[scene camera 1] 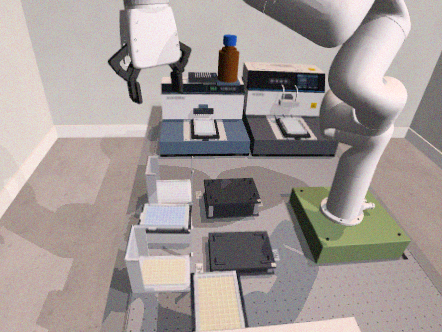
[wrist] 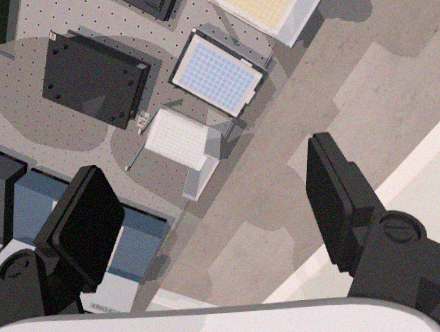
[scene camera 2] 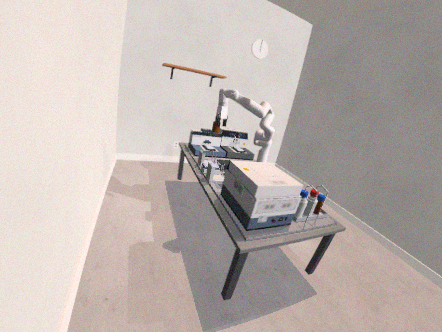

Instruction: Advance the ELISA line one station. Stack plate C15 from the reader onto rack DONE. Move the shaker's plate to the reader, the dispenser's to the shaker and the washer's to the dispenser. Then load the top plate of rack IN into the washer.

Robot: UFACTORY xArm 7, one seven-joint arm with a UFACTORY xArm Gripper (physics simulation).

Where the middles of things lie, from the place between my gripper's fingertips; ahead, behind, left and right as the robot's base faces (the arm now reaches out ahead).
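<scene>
Brown bottle with blue cap (scene camera 1: 228, 60): my hand is 10 cm above it, 24 cm past it and 69 cm to the left of it.
</scene>
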